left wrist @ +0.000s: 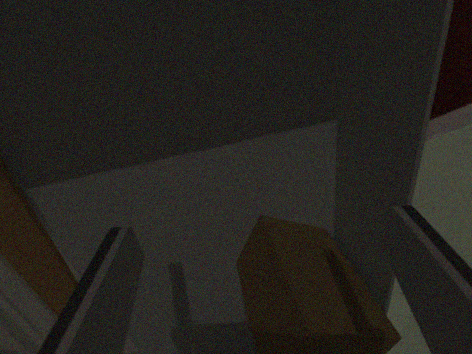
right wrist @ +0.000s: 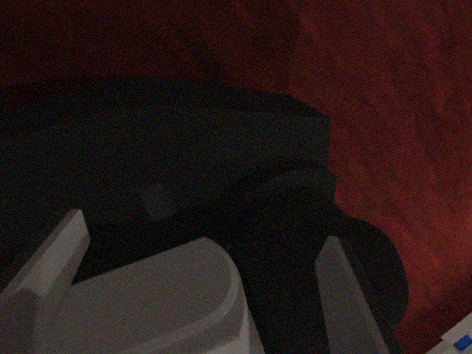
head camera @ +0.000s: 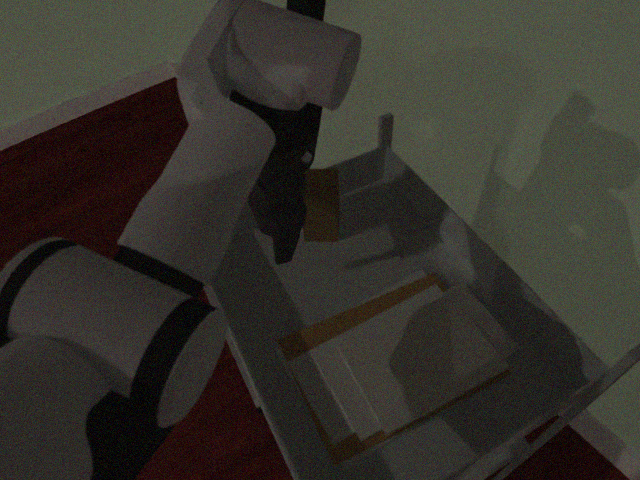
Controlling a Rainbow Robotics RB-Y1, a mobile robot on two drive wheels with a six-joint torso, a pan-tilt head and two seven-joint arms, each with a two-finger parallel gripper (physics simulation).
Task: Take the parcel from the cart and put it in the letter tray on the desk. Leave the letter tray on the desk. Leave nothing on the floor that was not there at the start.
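Frame: origin at the robot's base, x down, y back, z left, level; centimetres.
Seen in the pictures: left gripper, fingertip midpoint: (left wrist: 259,232) (head camera: 268,227); right gripper, fingertip midpoint: (right wrist: 206,238).
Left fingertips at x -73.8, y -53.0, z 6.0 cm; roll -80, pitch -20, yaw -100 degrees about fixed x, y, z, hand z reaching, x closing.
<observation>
Pixels of each thing's top centre, then the offset from my left fingertips to it. Level surfaces: height alone.
- small brown box, top centre: (head camera: 319,183) dx -1.5, dy -6.2, dz -7.1 cm
- larger flat brown-edged item, top centre: (head camera: 391,356) dx +6.5, dy +16.3, dz -14.1 cm
- red floor, surface height: dx +73.7 cm
The parcel, a small brown box (head camera: 323,206) (left wrist: 295,280), stands in the grey cart (head camera: 253,310) (left wrist: 382,130), near the cart's far end in the head view. My left gripper (head camera: 283,258) (left wrist: 259,232) is open and points down into the cart beside the parcel. In the left wrist view the parcel shows between the two fingers, nearer the right-hand one; the gripper's arm covers part of its surroundings in the head view. My right gripper (right wrist: 206,238) is open and empty. The letter tray and the desk do not show in these views.
A larger flat brown-edged item (head camera: 361,320) (left wrist: 25,240) with pale layers on top lies in the cart. The cart has raised side walls and a post (head camera: 385,131) at its far corner. A pale wall rises behind it. The right wrist view shows dark robot parts (right wrist: 175,150) over red floor (right wrist: 390,125).
</observation>
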